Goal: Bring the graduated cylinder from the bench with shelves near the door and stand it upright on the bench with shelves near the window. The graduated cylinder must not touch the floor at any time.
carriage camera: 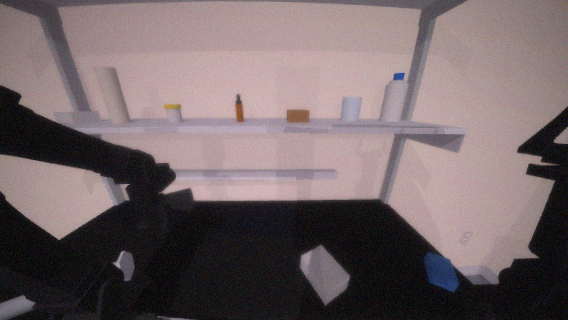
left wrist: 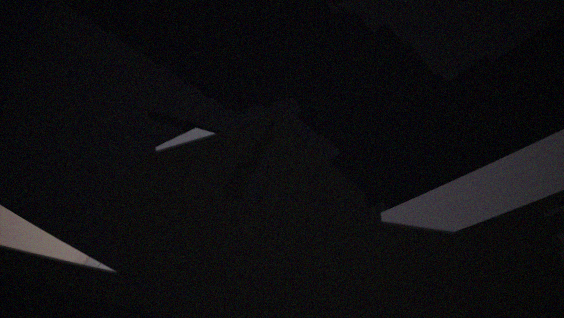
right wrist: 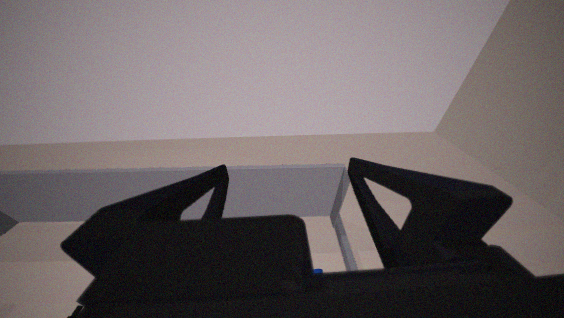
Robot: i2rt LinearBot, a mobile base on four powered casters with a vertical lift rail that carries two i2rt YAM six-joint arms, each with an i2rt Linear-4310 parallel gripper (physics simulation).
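I cannot pick out the graduated cylinder for certain in any view. The black bench top (carriage camera: 240, 260) lies below a grey shelf (carriage camera: 215, 128) in the carriage view; whether this is the door or window bench does not show. My left gripper (carriage camera: 147, 225) is dark against the bench at the left; it is shut and holds nothing. Its fingers are hard to make out in the very dark left wrist view. My right gripper (carriage camera: 525, 159) (right wrist: 288, 168) is open and empty, raised at the right edge of the carriage view.
The shelf carries a tall beige cylinder (carriage camera: 112, 95), yellow-lidded jar (carriage camera: 173, 114), amber bottle (carriage camera: 239, 110), brown box (carriage camera: 298, 116), pale cup (carriage camera: 351, 109) and blue-capped bottle (carriage camera: 394, 100). A white block (carriage camera: 325, 275) and blue block (carriage camera: 441, 272) are on the bench. A pale rod-like piece (carriage camera: 15, 306) shows at lower left.
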